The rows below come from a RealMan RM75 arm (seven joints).
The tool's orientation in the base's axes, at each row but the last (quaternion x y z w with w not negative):
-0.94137 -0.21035 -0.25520 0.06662
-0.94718 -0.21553 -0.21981 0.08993
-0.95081 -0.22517 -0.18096 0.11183
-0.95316 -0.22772 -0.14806 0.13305
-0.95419 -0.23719 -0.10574 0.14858
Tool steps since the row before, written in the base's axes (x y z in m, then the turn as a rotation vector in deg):
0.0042 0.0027 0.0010 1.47 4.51 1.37
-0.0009 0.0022 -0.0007 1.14 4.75 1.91
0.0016 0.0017 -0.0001 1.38 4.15 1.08
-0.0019 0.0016 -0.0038 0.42 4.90 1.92
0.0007 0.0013 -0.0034 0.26 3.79 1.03
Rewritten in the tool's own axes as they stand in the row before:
0.0048 -0.0006 0.0017 3.48 -3.46 0.54
-0.0002 -0.0023 0.0009 3.54 -3.87 0.00
0.0020 -0.0007 0.0011 3.18 -3.12 0.64
-0.0023 -0.0016 0.0036 2.95 -4.38 -0.10
0.0002 0.0000 0.0037 2.10 -3.31 0.34

